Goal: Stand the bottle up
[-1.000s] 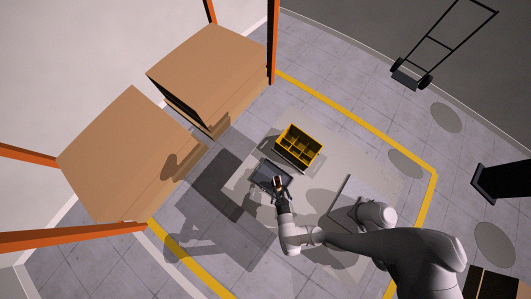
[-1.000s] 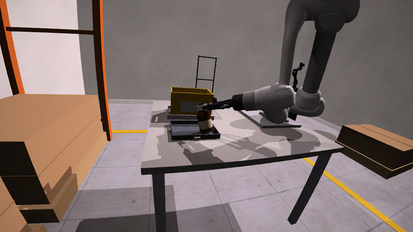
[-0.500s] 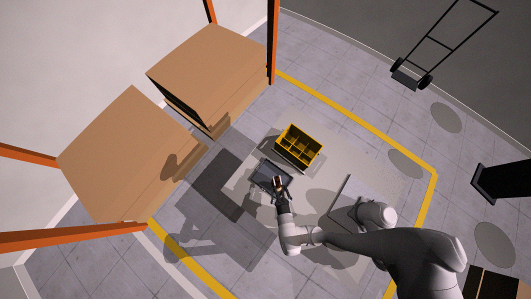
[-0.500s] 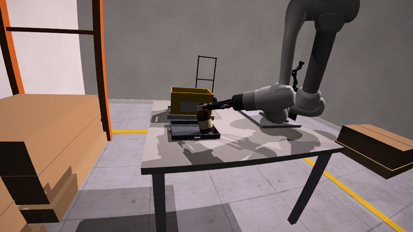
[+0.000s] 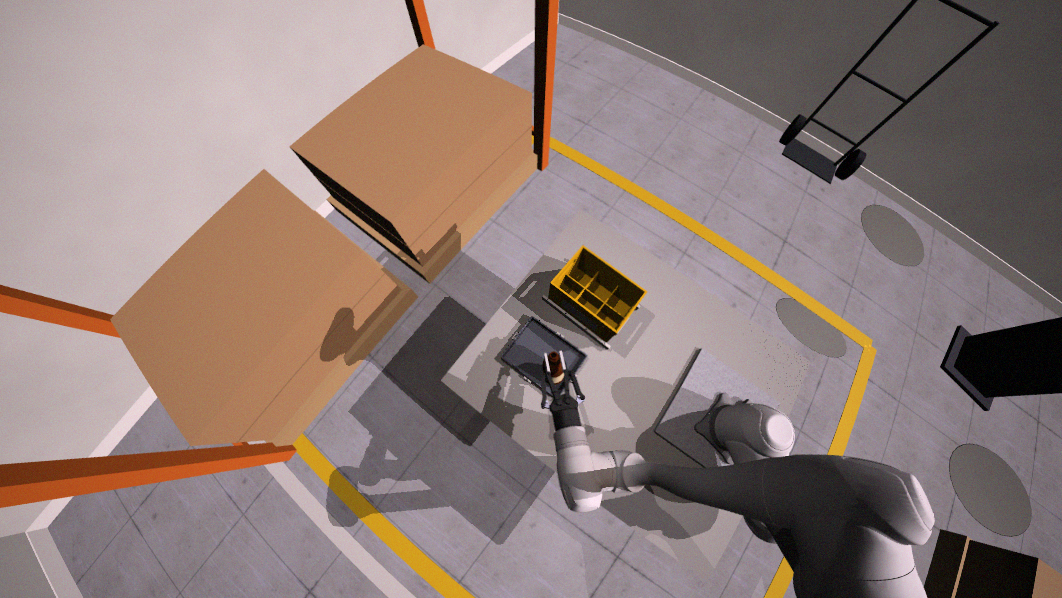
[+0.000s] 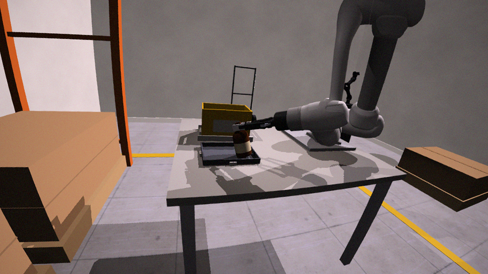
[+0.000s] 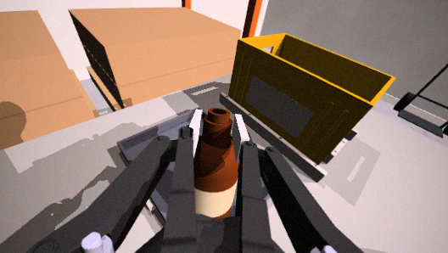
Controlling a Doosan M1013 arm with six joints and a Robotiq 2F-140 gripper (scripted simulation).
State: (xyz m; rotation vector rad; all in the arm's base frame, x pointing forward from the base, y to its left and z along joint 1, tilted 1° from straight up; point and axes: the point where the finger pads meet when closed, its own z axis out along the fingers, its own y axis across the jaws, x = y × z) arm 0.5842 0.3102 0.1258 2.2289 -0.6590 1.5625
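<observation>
Right now my hand is 6 cm above the brown bottle. From my hand the other things lie so: dark grey tray 14 cm below, 5 cm ahead, 1 cm to the right; yellow crate 28 cm to the right, 8 cm ahead, 6 cm below.
</observation>
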